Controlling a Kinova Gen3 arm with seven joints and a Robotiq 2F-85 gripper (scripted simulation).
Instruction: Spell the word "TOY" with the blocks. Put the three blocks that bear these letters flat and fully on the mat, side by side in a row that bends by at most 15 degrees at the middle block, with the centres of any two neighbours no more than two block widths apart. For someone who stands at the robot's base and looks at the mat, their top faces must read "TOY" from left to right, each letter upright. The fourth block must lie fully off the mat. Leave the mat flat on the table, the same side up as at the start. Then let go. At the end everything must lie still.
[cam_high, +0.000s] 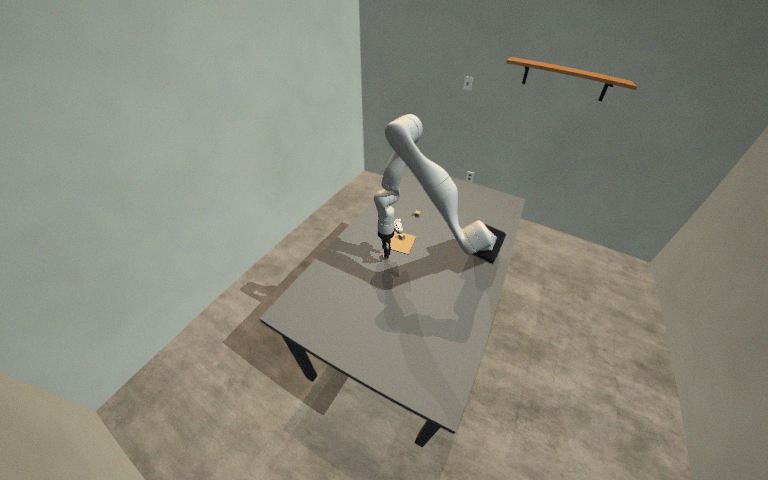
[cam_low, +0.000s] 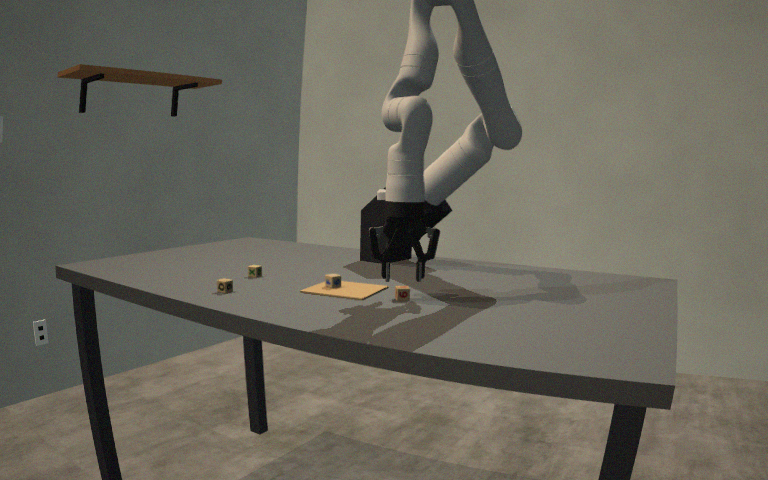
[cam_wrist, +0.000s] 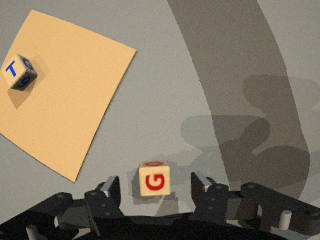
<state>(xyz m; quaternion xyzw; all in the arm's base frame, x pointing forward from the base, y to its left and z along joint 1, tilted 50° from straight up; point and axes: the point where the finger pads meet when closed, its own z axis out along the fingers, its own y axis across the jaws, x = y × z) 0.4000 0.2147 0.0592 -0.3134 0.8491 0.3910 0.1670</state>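
Right now the block is 40 mm below my hand. Also, from my hand: tan mat (140 mm to the right, 50 mm below).
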